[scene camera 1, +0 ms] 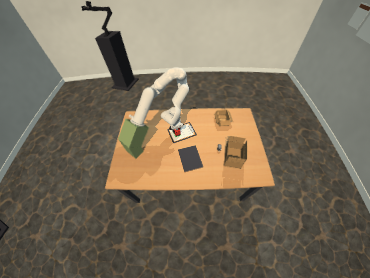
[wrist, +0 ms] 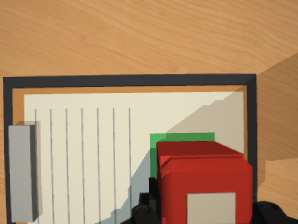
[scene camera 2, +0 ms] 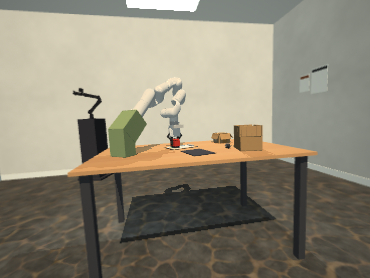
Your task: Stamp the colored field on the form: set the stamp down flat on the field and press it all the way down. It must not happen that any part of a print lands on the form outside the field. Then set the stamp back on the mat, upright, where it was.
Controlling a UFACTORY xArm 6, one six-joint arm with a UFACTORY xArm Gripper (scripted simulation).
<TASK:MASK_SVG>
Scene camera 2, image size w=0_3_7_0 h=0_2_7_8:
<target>cardboard box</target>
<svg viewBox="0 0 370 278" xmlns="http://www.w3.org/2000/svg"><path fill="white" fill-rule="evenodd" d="M234 125L235 148L239 151L263 151L263 125Z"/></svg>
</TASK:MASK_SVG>
